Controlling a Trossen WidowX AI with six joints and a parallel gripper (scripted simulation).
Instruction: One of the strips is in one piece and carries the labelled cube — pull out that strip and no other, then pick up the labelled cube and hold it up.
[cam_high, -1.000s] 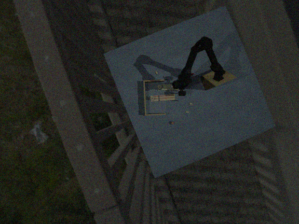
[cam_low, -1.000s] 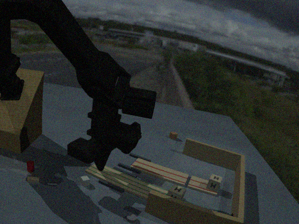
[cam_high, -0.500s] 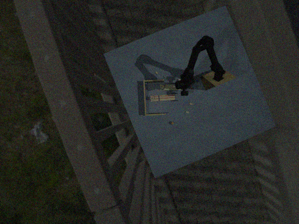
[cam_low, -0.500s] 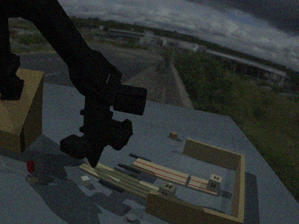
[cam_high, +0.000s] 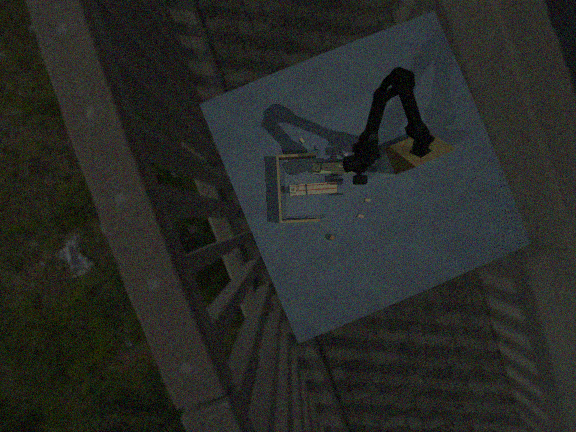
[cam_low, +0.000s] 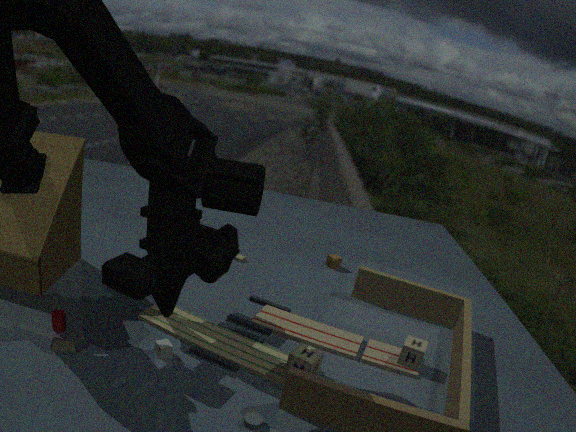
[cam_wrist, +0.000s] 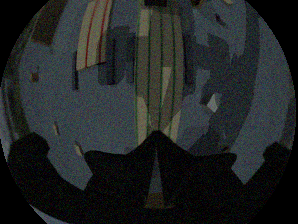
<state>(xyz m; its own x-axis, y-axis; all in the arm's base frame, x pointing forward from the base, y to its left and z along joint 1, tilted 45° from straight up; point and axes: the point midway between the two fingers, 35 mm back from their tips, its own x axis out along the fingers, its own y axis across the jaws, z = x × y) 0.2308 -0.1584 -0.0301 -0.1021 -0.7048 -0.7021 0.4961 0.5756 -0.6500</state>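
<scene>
Now: gripper tip 80 mm to the left of the white cube and 10 mm short of it. Also, from my gripper tip: red cylinder 130 mm behind, 60 mm to the right, 10 mm above.
</scene>
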